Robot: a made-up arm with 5 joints.
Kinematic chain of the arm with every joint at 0, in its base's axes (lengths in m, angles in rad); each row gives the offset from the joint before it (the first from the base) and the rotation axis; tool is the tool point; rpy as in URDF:
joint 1: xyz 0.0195 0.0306 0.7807 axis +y
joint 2: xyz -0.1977 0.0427 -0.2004 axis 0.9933 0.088 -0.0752
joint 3: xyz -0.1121 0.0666 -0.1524 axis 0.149 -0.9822 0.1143
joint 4: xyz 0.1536 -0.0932 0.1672 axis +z
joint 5: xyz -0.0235 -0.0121 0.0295 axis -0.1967 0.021 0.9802
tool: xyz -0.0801 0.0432 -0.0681 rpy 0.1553 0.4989 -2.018
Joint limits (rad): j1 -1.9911..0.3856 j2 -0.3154..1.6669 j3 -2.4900..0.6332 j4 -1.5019..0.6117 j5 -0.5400..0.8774
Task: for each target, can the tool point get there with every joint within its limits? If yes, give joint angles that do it. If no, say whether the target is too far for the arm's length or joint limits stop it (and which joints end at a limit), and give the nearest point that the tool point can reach.
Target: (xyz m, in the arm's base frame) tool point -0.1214 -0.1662 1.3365
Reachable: no: joint limits stop it (at a limit: joint 1, joint 3, joint 4) | nearest point -0.2632 0.0387 0.7744 | short by 0.615 m
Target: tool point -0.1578 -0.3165 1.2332
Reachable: no: joint limits stop it (at a limit: joint 1, joint 2, joint 3, joint 4, joint 5) | nearest point -0.3026 -0.0641 0.7379 | short by 0.574 m
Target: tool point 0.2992 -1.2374 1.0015
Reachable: no: too far | nearest point 0.4644 -0.1584 0.7298 | short by 1.125 m
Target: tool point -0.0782 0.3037 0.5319
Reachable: yes | joints -0.2686 1.2973 -1.3507 -0.9456 0.1303
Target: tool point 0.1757 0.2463 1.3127
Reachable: no: joint limits stop it (at a limit: joint 1, joint 4, joint 5) | nearest point 0.3352 0.2004 0.8590 | short by 0.483 m
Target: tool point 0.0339 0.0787 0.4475
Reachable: yes | joints -0.8592 0.2495 -0.1474 0.2311 -0.1613
